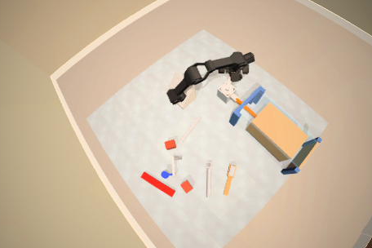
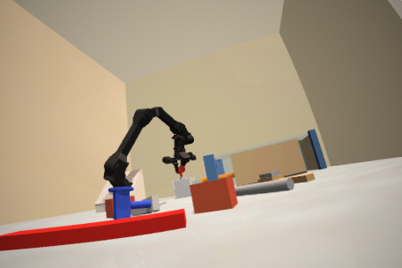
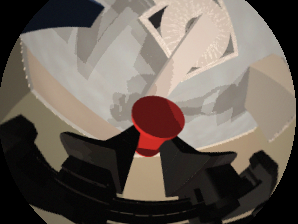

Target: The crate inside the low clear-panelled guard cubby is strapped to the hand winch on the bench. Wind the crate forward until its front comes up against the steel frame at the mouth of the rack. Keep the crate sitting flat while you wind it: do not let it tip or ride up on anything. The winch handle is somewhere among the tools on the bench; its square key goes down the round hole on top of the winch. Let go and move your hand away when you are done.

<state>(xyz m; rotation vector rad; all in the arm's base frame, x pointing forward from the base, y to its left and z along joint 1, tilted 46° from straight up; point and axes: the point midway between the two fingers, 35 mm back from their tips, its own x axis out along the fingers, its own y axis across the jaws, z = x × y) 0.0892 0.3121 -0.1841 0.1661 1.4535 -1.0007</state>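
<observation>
The winch handle lies 3 cm ahead of my gripper tip, 4 cm to the right of it and 3 cm below it. Round my gripper tip: grey winch (5 cm ahead, 10 cm to the right, 10 cm below); red knob (1 cm ahead, 1 cm to the right); blue frame post (22 cm ahead, 8 cm to the right, 3 cm below).
</observation>
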